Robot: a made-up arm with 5 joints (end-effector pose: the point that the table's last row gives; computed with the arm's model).
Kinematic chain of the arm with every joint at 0, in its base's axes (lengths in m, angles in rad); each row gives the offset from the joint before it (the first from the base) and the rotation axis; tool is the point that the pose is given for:
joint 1: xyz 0 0 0.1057 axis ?
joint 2: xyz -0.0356 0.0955 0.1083 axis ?
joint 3: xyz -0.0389 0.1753 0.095 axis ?
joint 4: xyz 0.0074 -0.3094 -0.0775 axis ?
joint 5: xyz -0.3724 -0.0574 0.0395 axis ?
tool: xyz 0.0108 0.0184 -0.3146
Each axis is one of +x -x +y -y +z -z.
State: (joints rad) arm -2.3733 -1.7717 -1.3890 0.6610 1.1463
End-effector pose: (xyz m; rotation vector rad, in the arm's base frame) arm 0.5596 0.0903 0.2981 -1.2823 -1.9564 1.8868
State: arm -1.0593 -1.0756 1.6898 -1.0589 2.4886
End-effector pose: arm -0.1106 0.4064 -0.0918 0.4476 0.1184 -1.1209
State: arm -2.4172 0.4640 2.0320 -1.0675 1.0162
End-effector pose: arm -0.1806 0.0315 0.3831 -1.1105 2.0786 0.3837
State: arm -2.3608 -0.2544 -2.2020 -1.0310 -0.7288
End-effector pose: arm -0.1247 0.2785 -0.3944 0.6139 -0.5163 -0.7102
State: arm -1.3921 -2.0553 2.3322 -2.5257 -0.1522
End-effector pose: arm 0.0829 -0.4285 0.0541 -1.6431 -1.4171 0.0491
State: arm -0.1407 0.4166 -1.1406 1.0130 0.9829
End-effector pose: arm -0.2869 -0.4860 0.3559 -0.6761 0.6262 1.0986
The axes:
joint 1: +y
joint 2: -x
joint 3: -y
joint 4: +z
joint 5: -x

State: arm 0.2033 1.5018 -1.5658 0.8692 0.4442
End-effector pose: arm -0.2666 0.2439 0.8179 -0.8799 1.8144 -0.0662
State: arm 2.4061 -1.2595 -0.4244 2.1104 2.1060
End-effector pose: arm -0.4052 0.0188 -0.0564 -0.0070 0.3464 0.0639
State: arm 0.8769 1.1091 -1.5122 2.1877 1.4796
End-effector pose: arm 0.0030 -0.3825 0.2760 0.3673 1.0973 1.6537
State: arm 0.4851 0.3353 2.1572 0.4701 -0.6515
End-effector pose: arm 0.3704 -0.0842 0.0200 -0.0131 -1.2892 1.1845
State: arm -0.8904 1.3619 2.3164 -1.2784 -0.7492
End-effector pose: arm 0.1064 0.4600 0.1077 0.4462 -2.0287 1.8469
